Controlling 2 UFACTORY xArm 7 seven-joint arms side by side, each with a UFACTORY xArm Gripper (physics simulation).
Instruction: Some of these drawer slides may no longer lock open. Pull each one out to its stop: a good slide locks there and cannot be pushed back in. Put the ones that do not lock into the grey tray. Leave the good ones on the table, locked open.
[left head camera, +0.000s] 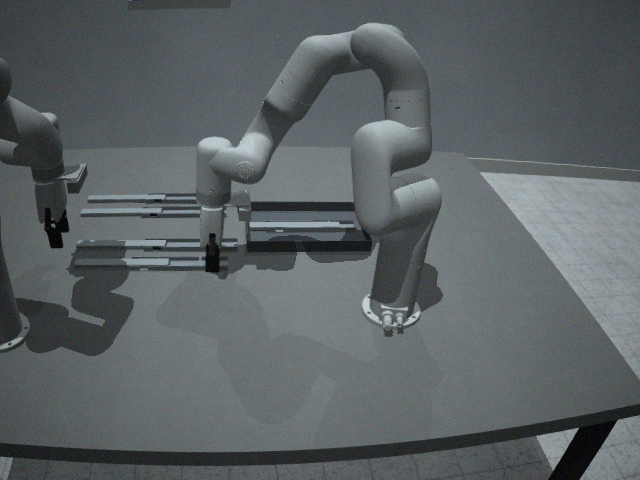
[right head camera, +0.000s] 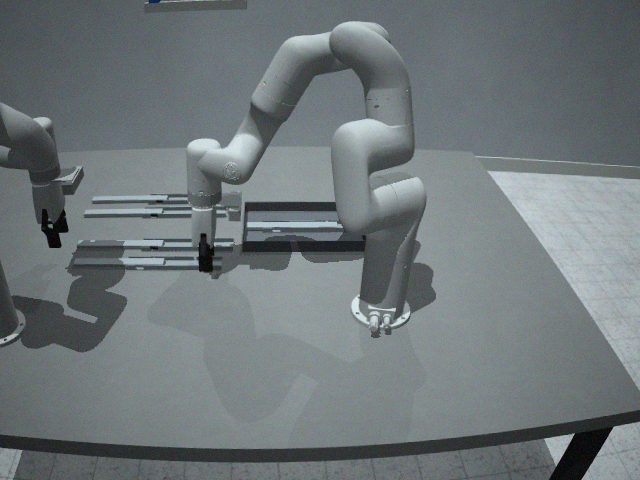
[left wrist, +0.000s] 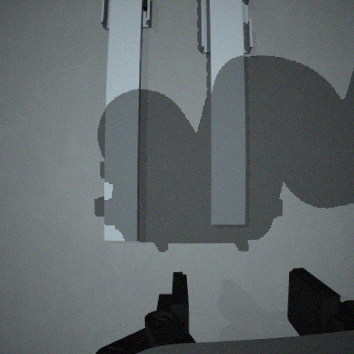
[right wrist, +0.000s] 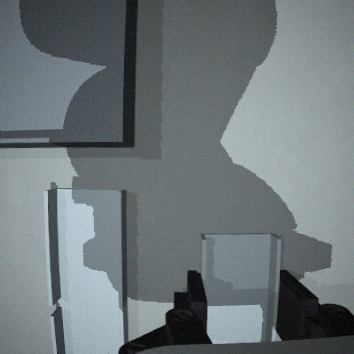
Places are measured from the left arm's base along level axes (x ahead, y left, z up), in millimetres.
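Pixels of known places: left gripper, between the fingertips: (left head camera: 60, 239) (right head camera: 59, 239) (left wrist: 237, 295); right gripper, between the fingertips: (left head camera: 212, 265) (right head camera: 206, 265) (right wrist: 234, 295); left arm's base, origin of its link: (left head camera: 2, 332) (right head camera: 0, 329); right arm's base, origin of its link: (left head camera: 390, 310) (right head camera: 380, 311).
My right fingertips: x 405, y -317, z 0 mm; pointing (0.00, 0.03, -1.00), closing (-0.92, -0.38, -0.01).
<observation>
Ahead of a thing's pixels: the offset from my right fingertips to its top centre. "pt": to the spot under its first point.
Four drawer slides lie pulled out, side by side. The back slide @[361 mm left, 198 mm ahead, 11 mm up] (left head camera: 121, 198) (right head camera: 121, 199) and the second slide (left head camera: 116, 212) (right head camera: 116, 213) are partly hidden by the right arm. The third slide (left head camera: 124, 243) (right head camera: 124, 243) (left wrist: 122, 150) (right wrist: 90, 280) and the front slide (left head camera: 149, 261) (right head camera: 147, 262) (left wrist: 228, 150) lie nearer. My right gripper (left head camera: 211, 266) (right head camera: 205, 266) (right wrist: 234, 295) is shut on the front slide's right end. My left gripper (left head camera: 58, 237) (right head camera: 55, 237) (left wrist: 237, 295) is open and empty, beyond the front slide's left end. Another slide @[127 mm right, 231 mm ahead, 13 mm up] (left head camera: 294, 225) (right head camera: 289, 225) lies in the grey tray @[154 mm right, 234 mm ahead, 30 mm up] (left head camera: 310, 246) (right head camera: 305, 246) (right wrist: 129, 75).
The right arm stands over the slides' right part and hides the tray's right side. Its base (left head camera: 390, 315) (right head camera: 379, 314) is at the front right of the tray. The table's front edge @[pt 275 mm right, 464 mm back, 17 mm down] (left head camera: 258, 457) (right head camera: 258, 454) is far from the slides.
</observation>
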